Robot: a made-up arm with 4 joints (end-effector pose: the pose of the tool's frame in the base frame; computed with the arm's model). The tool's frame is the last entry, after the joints.
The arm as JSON. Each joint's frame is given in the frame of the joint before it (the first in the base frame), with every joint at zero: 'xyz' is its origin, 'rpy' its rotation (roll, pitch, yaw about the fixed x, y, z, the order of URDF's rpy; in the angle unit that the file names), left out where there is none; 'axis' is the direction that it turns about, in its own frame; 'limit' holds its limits. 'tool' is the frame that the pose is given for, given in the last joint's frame.
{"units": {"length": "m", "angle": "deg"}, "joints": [
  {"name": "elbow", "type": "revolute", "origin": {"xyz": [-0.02, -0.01, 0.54], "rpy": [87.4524, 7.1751, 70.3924]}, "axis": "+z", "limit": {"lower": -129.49, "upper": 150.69}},
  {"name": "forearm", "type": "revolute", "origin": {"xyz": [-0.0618, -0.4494, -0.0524], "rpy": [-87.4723, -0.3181, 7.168]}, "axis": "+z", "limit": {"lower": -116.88, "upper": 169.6}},
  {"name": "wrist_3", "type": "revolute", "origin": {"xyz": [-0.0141, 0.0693, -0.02], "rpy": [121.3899, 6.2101, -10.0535]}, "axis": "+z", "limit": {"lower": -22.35, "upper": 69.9}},
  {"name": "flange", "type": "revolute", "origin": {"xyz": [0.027, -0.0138, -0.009], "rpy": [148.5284, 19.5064, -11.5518]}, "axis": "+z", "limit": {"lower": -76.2, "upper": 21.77}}
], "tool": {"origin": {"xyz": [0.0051, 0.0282, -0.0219], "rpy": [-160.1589, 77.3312, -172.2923]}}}
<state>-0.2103 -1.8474 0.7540 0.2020</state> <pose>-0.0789 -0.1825 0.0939 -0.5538 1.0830 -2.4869</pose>
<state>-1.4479 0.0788 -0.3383 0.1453</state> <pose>-0.3076 -0.4532 0.5890 2.9137 -0.6155 -0.3768</pose>
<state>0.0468 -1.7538 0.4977 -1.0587</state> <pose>-0.0198 -0.0709 0.0797 0.2071 0.1075 -2.2075</pose>
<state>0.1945 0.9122 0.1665 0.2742</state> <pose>-0.1127 -0.0331 0.0251 -1.3664 -0.5140 0.2466</pose>
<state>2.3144 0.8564 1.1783 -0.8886</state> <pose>0.0167 0.3984 0.7317 2.5029 -0.7460 0.5100</pose>
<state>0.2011 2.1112 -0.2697 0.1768</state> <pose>-0.0486 -0.0774 0.0085 -1.1777 -1.8145 1.1103</pose>
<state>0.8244 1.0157 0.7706 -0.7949</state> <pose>-0.0257 0.2454 0.1373 0.6712 -0.3149 0.4374</pose>
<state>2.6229 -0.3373 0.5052 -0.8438</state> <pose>-0.0212 0.2870 0.9054 2.4349 0.2557 0.0074</pose>
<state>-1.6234 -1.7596 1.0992 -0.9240</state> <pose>-0.1822 -0.4041 0.6520 -0.9072 -1.8066 -1.5139</pose>
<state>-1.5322 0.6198 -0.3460 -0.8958</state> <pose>-0.3181 -0.4369 0.6500 -2.1359 1.0676 0.5770</pose>
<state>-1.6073 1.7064 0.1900 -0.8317</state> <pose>-0.2682 -0.4202 0.7334 -1.3418 1.3680 1.2940</pose>
